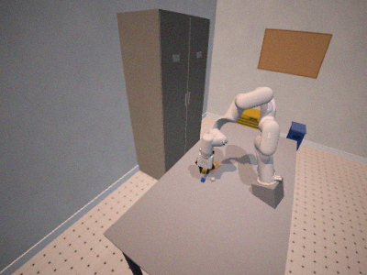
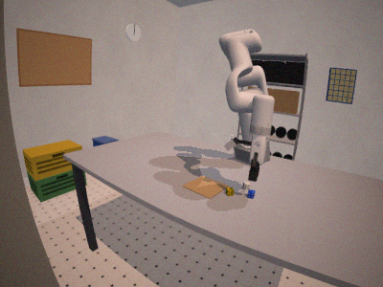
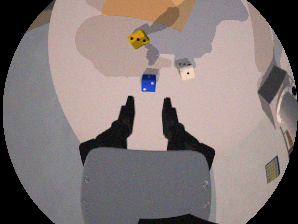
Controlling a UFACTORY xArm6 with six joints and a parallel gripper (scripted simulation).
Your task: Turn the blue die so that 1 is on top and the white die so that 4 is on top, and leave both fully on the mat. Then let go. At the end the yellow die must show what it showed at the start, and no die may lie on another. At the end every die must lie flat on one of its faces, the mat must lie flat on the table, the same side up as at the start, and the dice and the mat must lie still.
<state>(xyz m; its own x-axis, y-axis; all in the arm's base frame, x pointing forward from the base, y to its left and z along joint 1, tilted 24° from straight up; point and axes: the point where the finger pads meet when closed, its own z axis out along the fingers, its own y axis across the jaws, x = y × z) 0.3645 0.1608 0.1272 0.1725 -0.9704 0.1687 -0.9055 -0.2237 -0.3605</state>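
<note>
Now: hand 90 mm above the blue die. From my hand the other things lie so: yellow die (90 mm below, 70 mm to the right, 30 mm ahead); then tan mat (180 mm to the right, 100 mm below, 40 mm ahead); then white die (90 mm below, 60 mm behind, 40 mm to the right).
</note>
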